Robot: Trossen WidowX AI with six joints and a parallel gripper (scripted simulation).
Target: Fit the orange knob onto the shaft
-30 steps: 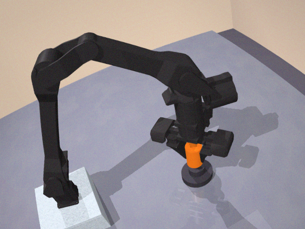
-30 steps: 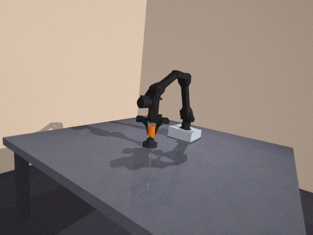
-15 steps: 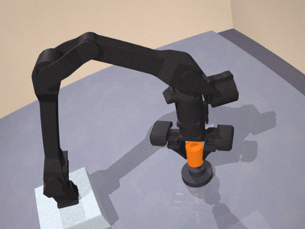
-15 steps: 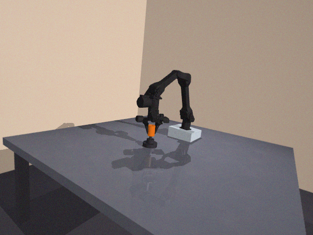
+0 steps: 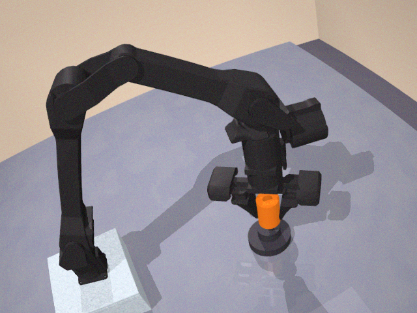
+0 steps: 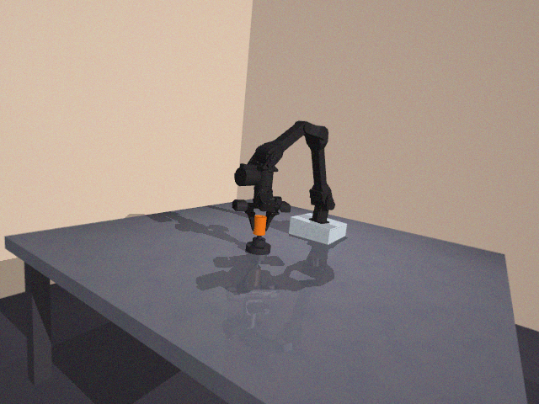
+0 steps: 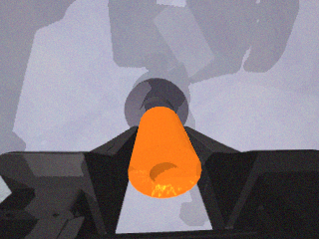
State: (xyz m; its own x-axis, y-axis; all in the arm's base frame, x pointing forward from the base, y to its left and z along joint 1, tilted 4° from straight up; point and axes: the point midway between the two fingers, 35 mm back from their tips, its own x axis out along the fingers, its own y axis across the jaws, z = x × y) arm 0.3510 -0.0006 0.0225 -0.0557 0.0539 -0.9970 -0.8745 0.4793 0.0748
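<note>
Now: gripper tip 40 mm above the round dark pedestal. The rest, counted from my gripper tip: orange knob: 20 mm above.
</note>
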